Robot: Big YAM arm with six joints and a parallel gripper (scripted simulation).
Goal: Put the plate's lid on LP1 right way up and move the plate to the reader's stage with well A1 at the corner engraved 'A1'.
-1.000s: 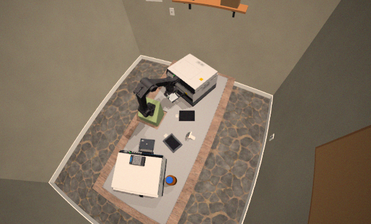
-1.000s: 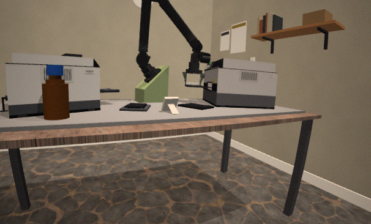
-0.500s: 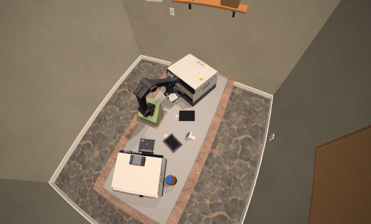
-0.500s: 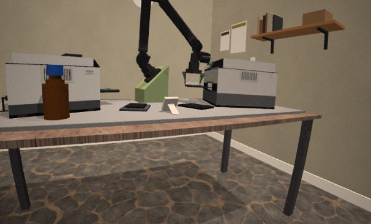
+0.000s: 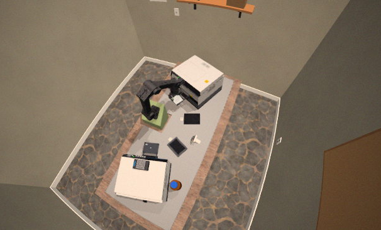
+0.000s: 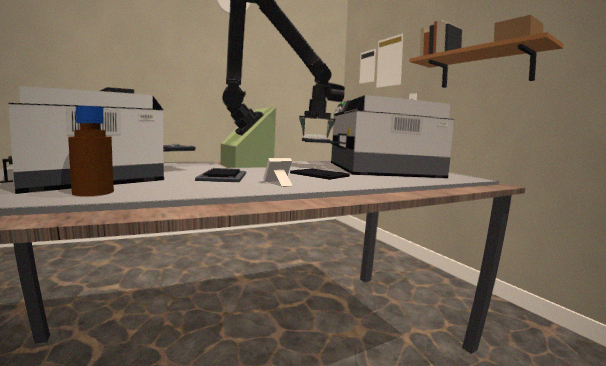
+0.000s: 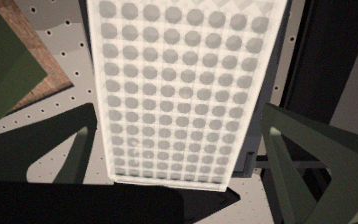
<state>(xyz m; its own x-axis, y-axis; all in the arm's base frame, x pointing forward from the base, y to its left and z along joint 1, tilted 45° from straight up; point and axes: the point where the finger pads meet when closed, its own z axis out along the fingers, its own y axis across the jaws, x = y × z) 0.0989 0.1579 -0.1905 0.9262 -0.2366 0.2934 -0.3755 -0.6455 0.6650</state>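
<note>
The lidded white well plate is 10 mm below my hand. Also, from my hand: black pad: 210 mm ahead, 90 mm to the right, 130 mm below; dark lid: 220 mm ahead, 420 mm to the right, 120 mm below; grey pad: 220 mm ahead, 420 mm to the right, 130 mm below.
</note>
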